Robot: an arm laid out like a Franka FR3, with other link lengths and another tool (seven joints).
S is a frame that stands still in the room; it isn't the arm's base.
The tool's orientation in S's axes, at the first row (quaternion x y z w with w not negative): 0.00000 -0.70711 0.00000 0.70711
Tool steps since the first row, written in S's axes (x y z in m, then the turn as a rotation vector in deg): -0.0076 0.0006 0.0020 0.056 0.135 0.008; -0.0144 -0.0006 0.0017 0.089 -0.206 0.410; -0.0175 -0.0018 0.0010 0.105 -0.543 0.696; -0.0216 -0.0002 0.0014 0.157 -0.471 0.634; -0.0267 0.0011 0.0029 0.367 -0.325 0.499; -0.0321 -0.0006 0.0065 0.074 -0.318 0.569; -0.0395 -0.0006 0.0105 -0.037 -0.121 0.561; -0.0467 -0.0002 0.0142 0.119 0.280 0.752
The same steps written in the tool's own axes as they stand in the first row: 0.0020 0.0006 0.0076 0.008 0.135 -0.056; 0.0017 -0.0006 0.0144 0.410 -0.206 -0.089; 0.0010 -0.0018 0.0175 0.696 -0.543 -0.105; 0.0014 -0.0002 0.0216 0.634 -0.471 -0.157; 0.0029 0.0011 0.0267 0.499 -0.325 -0.367; 0.0065 -0.0006 0.0321 0.569 -0.318 -0.074; 0.0105 -0.0006 0.0395 0.561 -0.121 0.037; 0.0142 -0.0002 0.0467 0.752 0.280 -0.119
